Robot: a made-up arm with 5 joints.
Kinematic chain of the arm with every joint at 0, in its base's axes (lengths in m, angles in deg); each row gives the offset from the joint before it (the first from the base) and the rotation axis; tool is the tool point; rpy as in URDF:
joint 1: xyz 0 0 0.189 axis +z
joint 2: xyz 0 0 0 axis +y
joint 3: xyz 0.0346 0 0.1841 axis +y
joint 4: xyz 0.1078 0 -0.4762 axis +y
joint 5: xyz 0.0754 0 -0.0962 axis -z
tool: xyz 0 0 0 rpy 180 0 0
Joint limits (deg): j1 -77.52..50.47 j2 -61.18..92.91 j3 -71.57..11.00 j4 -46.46..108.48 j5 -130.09..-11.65
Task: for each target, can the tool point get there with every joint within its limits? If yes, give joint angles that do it. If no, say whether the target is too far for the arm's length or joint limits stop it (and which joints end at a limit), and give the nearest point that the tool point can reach.
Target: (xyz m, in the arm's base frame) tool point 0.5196 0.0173 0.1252
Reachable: yes | joints 1.91 -18.64 -39.27 51.79 -69.15
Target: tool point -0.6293 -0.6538 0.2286
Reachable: no: too far | nearest point -0.2964 -0.3079 0.1698 | short by 0.484 m
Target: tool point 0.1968 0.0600 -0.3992
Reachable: yes | joints 16.95 73.43 -59.87 12.14 -79.76
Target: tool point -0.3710 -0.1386 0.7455
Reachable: no: joint limits stop it (at a limit: joint 1, joint 2, joint 4) | nearest point 0.0171 -0.0775 0.7984 | short by 0.396 m
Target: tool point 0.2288 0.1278 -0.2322
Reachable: yes | joints 29.18 18.84 -19.94 13.53 -73.57
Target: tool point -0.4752 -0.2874 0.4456
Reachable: no: joint limits stop it (at a limit: joint 2, joint 3) | nearest point -0.3300 -0.1996 0.2477 | short by 0.261 m
